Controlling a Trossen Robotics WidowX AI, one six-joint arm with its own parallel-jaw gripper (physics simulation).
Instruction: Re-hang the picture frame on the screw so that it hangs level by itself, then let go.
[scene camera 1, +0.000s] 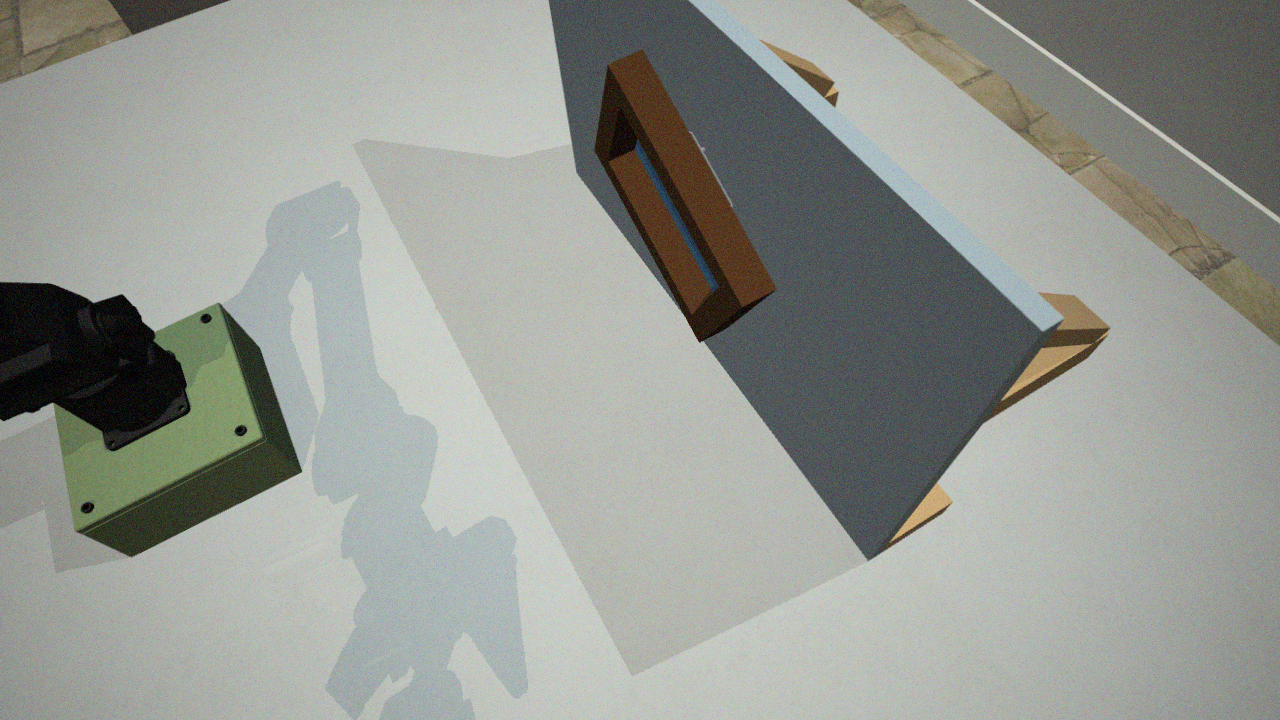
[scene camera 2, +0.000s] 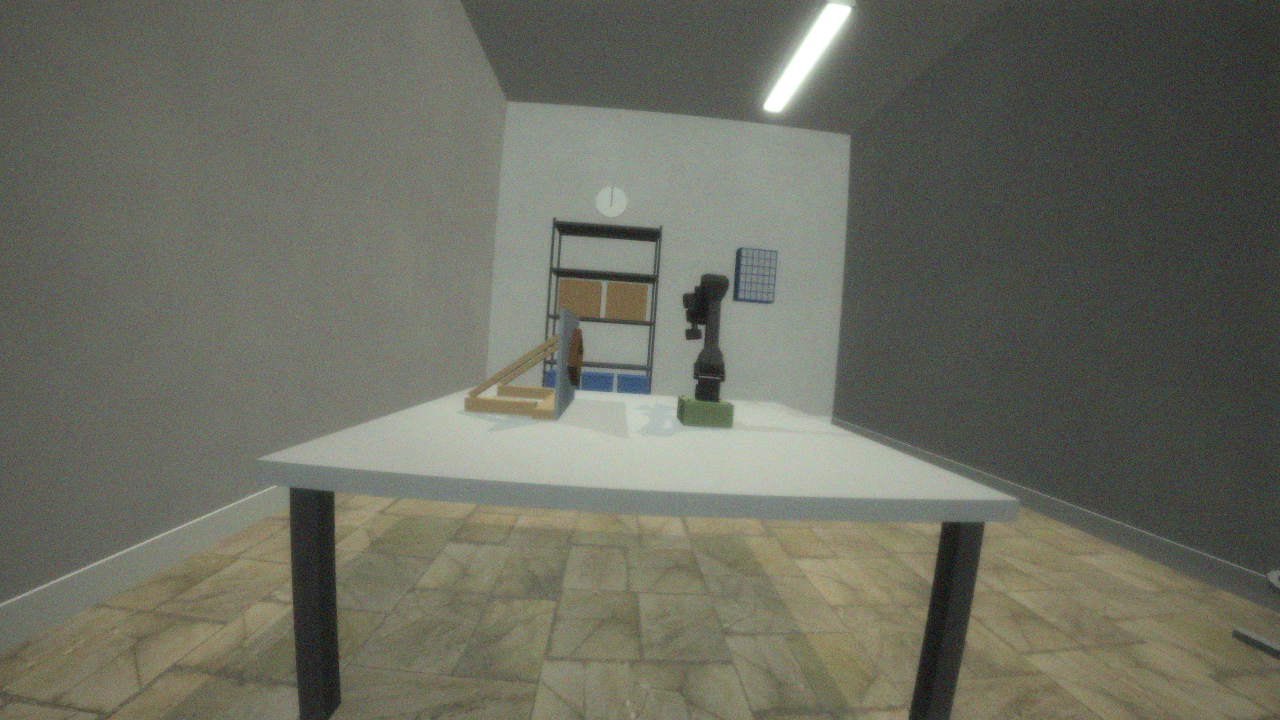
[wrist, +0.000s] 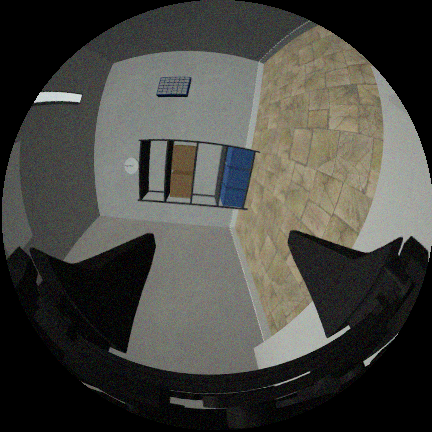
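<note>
The brown picture frame (scene camera 1: 691, 179) (scene camera 2: 575, 358) is on the front face of the upright grey-blue board (scene camera 1: 859, 295). It hangs tilted, with its end nearer scene camera 2 lower, and stays above the table. The screw does not show; the frame may hide it. A small pale strip (scene camera 1: 713, 170) shows at the frame's back, beside the board. My gripper (scene camera 2: 691, 317) (wrist: 223, 239) is open, with nothing between its fingers. It is raised, well apart from the frame, and faces the far wall. The frame does not show in the wrist view.
The green base block (scene camera 1: 179, 465) (scene camera 2: 706, 412) carries my black arm on the white table (scene camera 1: 760, 626) (scene camera 2: 626, 465). Wooden struts (scene camera 1: 1074, 313) (scene camera 2: 512, 404) brace the board from behind. A shelf rack (scene camera 2: 605, 231) (wrist: 197, 143) stands at the far wall.
</note>
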